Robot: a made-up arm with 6 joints.
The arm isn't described. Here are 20 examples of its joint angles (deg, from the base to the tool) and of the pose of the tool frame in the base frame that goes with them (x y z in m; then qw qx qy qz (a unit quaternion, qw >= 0)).
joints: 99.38 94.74 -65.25 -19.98 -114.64 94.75
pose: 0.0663 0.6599 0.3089 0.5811 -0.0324 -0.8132 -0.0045
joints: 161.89 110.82 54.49 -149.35 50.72 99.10
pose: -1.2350 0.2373 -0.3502 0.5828 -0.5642 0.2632 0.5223
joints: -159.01 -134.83 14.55 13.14 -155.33 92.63
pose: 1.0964 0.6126 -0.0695 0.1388 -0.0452 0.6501 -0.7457
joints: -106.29 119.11 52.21 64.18 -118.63 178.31
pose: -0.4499 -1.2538 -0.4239 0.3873 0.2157 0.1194 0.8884
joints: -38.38 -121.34 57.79 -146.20 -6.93 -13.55
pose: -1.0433 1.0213 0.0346 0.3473 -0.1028 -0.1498 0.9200
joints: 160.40 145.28 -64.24 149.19 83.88 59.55
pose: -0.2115 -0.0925 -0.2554 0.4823 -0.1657 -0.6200 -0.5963
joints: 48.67 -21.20 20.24 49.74 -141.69 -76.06
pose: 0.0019 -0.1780 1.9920 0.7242 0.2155 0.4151 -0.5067
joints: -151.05 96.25 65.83 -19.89 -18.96 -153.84
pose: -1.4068 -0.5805 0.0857 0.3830 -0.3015 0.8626 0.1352
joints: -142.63 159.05 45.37 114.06 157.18 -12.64
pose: -0.2403 -0.2779 -1.0586 0.7152 0.0797 -0.6589 -0.2190
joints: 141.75 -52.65 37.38 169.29 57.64 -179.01
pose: 0.6187 -0.7180 1.6857 0.2309 0.2689 -0.0745 0.9321
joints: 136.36 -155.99 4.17 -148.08 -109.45 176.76
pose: 0.5344 -0.7254 -0.2603 0.1578 -0.5367 0.5031 0.6588
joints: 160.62 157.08 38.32 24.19 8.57 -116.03
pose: -0.1978 0.2475 -0.9937 0.6356 -0.5041 0.5176 0.2721
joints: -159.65 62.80 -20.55 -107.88 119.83 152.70
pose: -0.8104 -0.3608 0.5182 0.3647 -0.6119 -0.7007 0.0392
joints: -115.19 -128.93 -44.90 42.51 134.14 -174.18
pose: 0.2813 0.9168 0.3041 0.9167 -0.0803 0.3292 0.2117
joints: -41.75 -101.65 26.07 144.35 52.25 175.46
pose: -1.0113 1.1031 0.6062 0.8201 -0.1752 -0.5433 0.0393
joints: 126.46 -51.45 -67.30 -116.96 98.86 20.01
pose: 0.2026 -0.4146 0.9215 0.8945 0.3666 0.2461 0.0701
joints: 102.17 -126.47 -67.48 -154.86 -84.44 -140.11
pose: -0.0392 -0.6083 0.2217 0.3462 0.4996 -0.7941 -0.0026
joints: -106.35 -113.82 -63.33 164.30 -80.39 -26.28
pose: 0.3831 0.6766 0.4663 0.5756 0.3588 -0.1948 0.7085
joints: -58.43 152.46 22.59 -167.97 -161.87 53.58
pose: 0.2459 -0.0565 -0.8406 0.4409 0.7442 -0.4976 0.0642
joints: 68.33 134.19 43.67 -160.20 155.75 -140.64
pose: 0.1129 0.7528 -0.7650 0.5669 0.4165 -0.6938 0.1545
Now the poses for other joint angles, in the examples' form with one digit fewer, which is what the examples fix.
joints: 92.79 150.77 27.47 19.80 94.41 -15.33
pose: 0.157 0.341 -0.917 0.554 -0.066 0.315 0.768
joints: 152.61 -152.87 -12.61 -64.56 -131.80 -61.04
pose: 0.734 -0.291 -0.050 0.123 0.108 -0.126 -0.978
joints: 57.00 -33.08 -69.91 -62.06 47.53 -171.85
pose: -0.102 -0.315 1.031 0.308 -0.939 -0.111 0.104
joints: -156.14 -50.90 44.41 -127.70 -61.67 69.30
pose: 0.754 0.211 1.724 0.730 -0.611 -0.035 -0.305
